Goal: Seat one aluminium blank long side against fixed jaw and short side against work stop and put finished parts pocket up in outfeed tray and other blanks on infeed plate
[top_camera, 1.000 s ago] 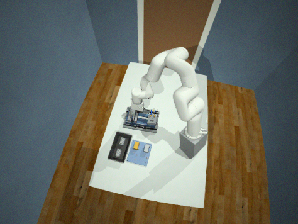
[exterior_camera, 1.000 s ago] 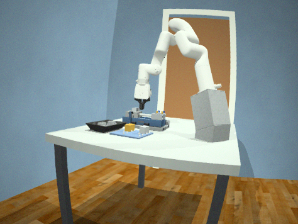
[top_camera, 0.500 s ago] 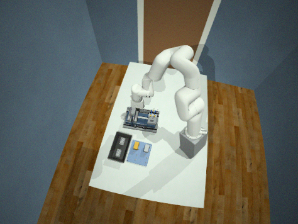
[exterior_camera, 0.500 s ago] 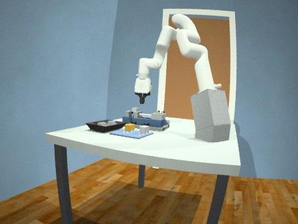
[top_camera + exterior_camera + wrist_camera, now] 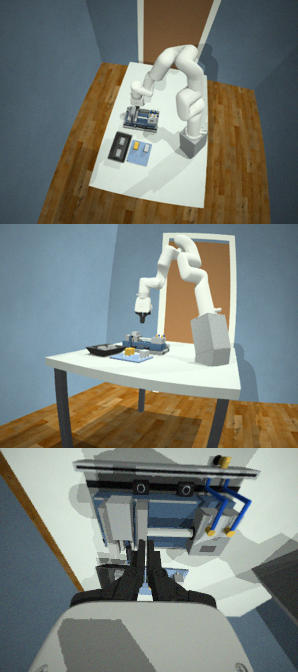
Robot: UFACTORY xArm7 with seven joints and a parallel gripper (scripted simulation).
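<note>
My hand is 120 mm above the fixed jaw, 60 mm short of it and 40 mm to the right of it. Also, from my hand: vise: 160 mm below, 40 mm behind, 30 mm to the left; hosed end block: 130 mm behind, 120 mm below, 20 mm to the left; grey rail: 160 mm below, 60 mm to the right, 30 mm behind.
</note>
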